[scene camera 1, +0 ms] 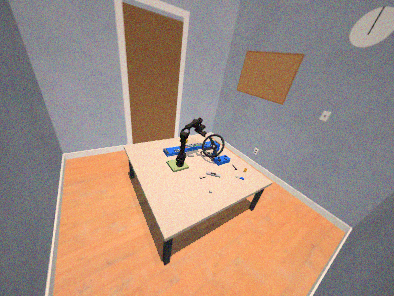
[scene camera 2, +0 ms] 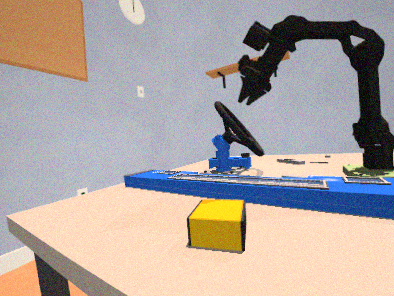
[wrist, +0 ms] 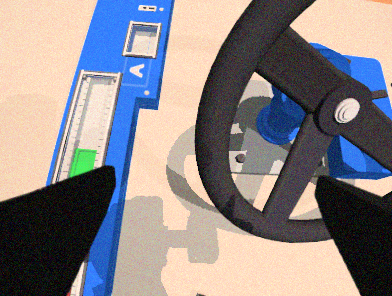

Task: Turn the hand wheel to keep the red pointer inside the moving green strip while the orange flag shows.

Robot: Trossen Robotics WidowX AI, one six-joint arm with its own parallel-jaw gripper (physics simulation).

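Places are measured from the arm's base along level axes (x back, y right, z up), in centimetres.
Pixels of known places: gripper, fingertip midpoint: (scene camera 2: 243, 103) (wrist: 216, 180); arm's base, link origin: (scene camera 1: 179, 165) (scene camera 2: 378, 167).
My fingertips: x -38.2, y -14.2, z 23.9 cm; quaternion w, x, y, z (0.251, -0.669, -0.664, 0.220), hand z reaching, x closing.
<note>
Ahead of a thing's pixels: the offset from my fingertips to its top centre. "pt": to the spot under its first point. Level surfaces: height alone.
The black hand wheel (scene camera 1: 223, 145) (scene camera 2: 252, 143) (wrist: 213, 125) stands tilted on a blue mount {dx -15.1, dy +12.8, dz -9.2 cm} (scene camera 2: 221, 150). My gripper (scene camera 1: 204, 134) (scene camera 2: 245, 102) (wrist: 216, 180) is open and empty, above the wheel and apart from it in the scene camera 2 view. In the wrist view the lower left rim shows between the fingers. The long blue track unit (scene camera 2: 300, 198) (wrist: 101, 30) lies beside the wheel. Its green strip {pt dx -6.2, dy -15.0, dz -22.3 cm} (wrist: 84, 161) shows in the slot, its lower part hidden by the left finger. A bit of red {pt dx +10.3, dy -14.7, dz -22.3 cm} (wrist: 68, 294) shows at the bottom edge. No orange flag shows; the small window {dx -26.9, dy -9.1, dz -22.4 cm} (wrist: 142, 41) looks pale.
A yellow block {dx +4.5, dy -35.3, dz -22.1 cm} (scene camera 2: 216, 235) lies on the table {dz -26.4 cm} (scene camera 1: 165, 200) (scene camera 2: 125, 235) beyond the track from the arm. The arm stands on a green base plate (scene camera 1: 175, 167). A blue box (scene camera 1: 221, 160) is by the wheel's foot. Small loose parts {pt dx +11.9, dy +42.4, dz -24.6 cm} (scene camera 1: 213, 174) lie nearer the front.
</note>
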